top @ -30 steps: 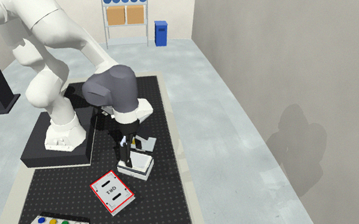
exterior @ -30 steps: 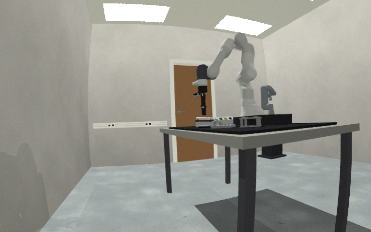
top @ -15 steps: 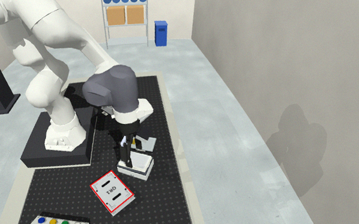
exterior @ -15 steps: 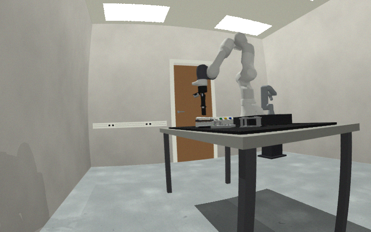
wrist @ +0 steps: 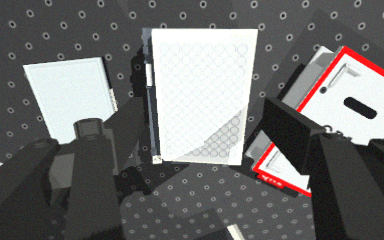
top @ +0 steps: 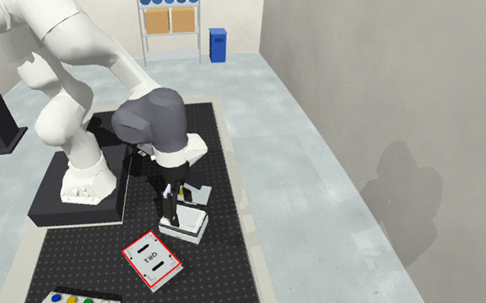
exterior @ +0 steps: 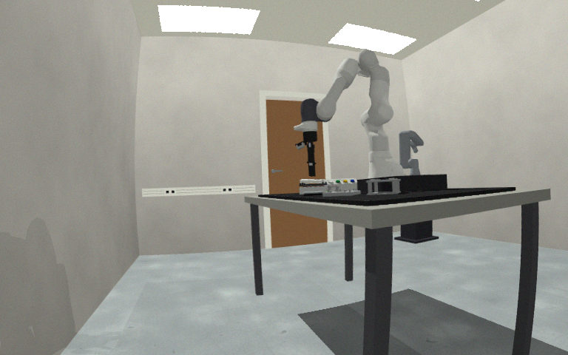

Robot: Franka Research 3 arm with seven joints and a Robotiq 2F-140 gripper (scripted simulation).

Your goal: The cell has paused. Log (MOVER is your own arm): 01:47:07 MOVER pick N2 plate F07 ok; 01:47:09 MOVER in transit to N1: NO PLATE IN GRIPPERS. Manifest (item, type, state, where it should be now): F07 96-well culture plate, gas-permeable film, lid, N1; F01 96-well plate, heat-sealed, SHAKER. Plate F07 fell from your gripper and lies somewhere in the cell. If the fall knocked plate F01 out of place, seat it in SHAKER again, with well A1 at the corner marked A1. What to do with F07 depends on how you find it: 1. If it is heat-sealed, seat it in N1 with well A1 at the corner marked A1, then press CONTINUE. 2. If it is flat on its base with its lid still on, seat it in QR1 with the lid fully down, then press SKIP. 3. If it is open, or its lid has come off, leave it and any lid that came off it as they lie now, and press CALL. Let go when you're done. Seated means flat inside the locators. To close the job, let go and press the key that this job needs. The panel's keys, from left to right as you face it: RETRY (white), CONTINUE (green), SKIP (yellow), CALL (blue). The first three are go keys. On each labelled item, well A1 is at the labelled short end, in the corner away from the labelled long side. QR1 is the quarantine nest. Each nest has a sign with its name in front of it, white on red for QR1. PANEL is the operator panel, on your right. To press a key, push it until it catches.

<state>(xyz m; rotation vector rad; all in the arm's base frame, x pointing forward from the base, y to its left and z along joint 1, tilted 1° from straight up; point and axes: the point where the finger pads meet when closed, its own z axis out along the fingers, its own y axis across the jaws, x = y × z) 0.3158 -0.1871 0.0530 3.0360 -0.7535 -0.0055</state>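
Now: the white 96-well plate 50 mm below my hand. The rest, counted from my hand: pale flat rectangular piece 150 mm to the left, 110 mm below, 40 mm ahead; white retry key 260 mm to the right, 240 mm behind, 50 mm below; green continue key 290 mm behind, 250 mm to the right, 50 mm below.
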